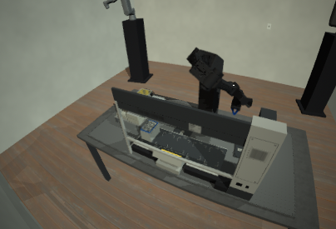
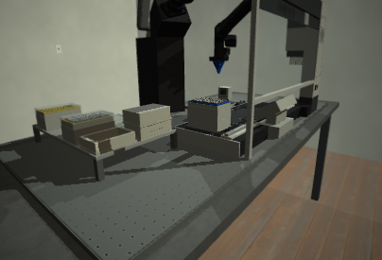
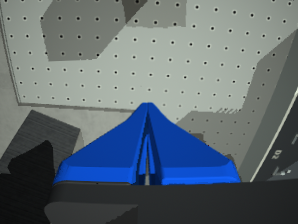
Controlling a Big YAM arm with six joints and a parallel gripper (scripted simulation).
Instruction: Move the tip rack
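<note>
The green-faced box is 120 mm below my hand and 60 mm to the left of it. From my hand the other things lie so: dark gantry beam: 460 mm ahead, 330 mm to the right, 310 mm above; shelf label: 650 mm to the right, 200 mm below, 50 mm behind; tip rack: 580 mm to the right, 230 mm ahead, 90 mm below.
</note>
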